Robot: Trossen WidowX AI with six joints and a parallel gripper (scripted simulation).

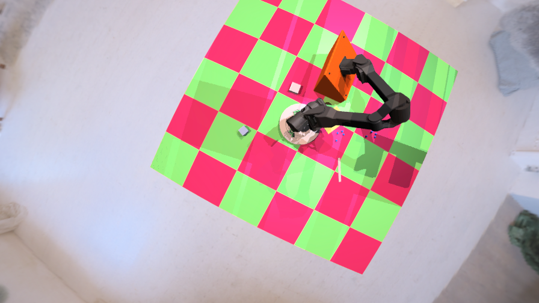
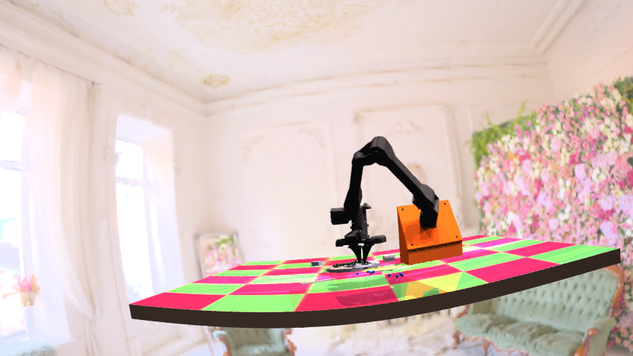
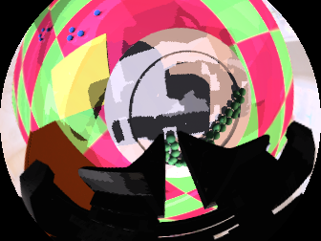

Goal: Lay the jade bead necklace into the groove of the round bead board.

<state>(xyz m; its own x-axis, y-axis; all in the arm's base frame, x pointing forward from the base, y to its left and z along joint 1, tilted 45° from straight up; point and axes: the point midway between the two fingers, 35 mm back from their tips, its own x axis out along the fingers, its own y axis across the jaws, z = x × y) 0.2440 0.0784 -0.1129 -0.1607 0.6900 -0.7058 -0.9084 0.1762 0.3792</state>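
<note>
My gripper tip is 3 cm short of the round bead board and 1 cm above it. Round my gripper tip: pale blue cube 21 cm ahead, 21 cm to the right, 1 cm below; then white cube 10 cm behind, 11 cm to the right; then yellow patch 7 cm behind, 13 cm to the left, 1 cm below.
</note>
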